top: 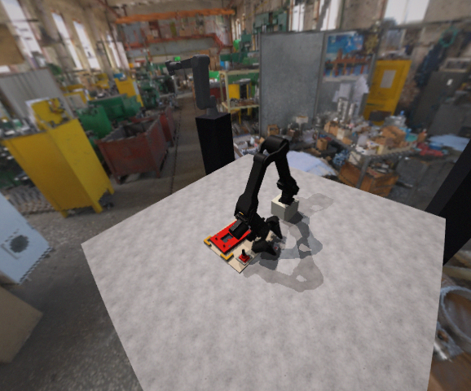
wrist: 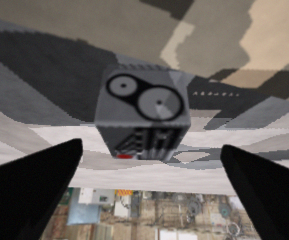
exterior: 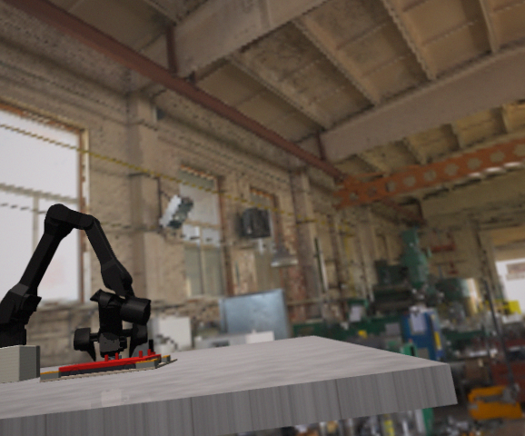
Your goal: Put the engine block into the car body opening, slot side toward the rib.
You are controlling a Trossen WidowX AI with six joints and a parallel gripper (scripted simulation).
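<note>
Right now the grey engine block is 2 cm to the right of my gripper tip and 1 cm below it. Also, from my gripper tip: beige base plate (4 cm ahead, 19 cm to the right, 1 cm below).
</note>
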